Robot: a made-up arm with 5 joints.
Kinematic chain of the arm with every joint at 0, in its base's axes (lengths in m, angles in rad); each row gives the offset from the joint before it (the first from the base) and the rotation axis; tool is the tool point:
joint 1: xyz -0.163 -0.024 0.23 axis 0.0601 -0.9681 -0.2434
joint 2: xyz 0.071 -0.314 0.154 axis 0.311 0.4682 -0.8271
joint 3: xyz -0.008 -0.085 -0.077 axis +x
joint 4: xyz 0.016 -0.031 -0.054 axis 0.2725 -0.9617 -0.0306
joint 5: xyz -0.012 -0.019 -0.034 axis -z
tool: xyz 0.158 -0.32 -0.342
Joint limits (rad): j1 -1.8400..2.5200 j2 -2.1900..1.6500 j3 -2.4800..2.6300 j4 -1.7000..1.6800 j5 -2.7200..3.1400
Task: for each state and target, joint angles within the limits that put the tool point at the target. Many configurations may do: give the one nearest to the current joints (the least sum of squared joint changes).
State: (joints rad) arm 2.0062 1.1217 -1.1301 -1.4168 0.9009
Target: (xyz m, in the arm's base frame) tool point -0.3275 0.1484 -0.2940
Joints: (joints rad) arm 2.5200 1.2038 -1.2098 -0.9904 1.8006
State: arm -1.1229 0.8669 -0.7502 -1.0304 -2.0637
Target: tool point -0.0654 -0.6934 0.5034
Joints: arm -1.8400 0.4501 -1.0745 -1.1001 -1.9883
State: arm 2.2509 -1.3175 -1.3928 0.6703 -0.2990
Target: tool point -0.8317 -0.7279 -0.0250
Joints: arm 2.3122 -0.7176 -1.0161 0.1695 0.3740
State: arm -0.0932 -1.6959 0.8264 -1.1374 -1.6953
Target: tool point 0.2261 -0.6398 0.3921
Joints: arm 0.7240 -2.1729 0.6148 -1.5409 -1.7130
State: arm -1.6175 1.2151 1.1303 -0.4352 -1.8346
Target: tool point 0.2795 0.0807 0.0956
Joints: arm -1.0868 1.0230 1.5212 -0.6850 -2.2142
